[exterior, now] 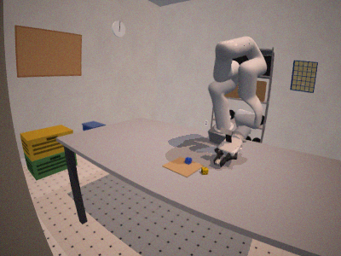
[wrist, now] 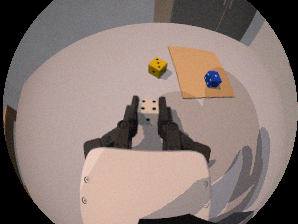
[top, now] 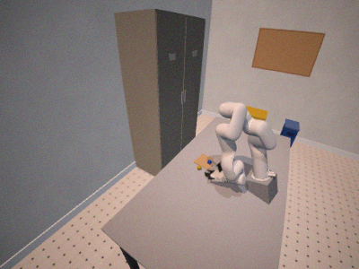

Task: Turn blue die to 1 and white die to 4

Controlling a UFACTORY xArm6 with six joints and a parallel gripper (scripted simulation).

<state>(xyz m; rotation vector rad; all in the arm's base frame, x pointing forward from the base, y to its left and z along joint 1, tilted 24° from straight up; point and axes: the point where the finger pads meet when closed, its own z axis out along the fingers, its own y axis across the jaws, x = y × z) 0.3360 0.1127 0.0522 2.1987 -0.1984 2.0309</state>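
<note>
My gripper is now 9 cm short of the yellow die, 3 cm to the left of it and 2 cm above it. Round my hand: blue die 6 cm ahead, 14 cm to the right, 2 cm below; then tan mat 9 cm ahead, 14 cm to the right, 3 cm below; then white die 1 cm ahead, 1 cm below.
</note>
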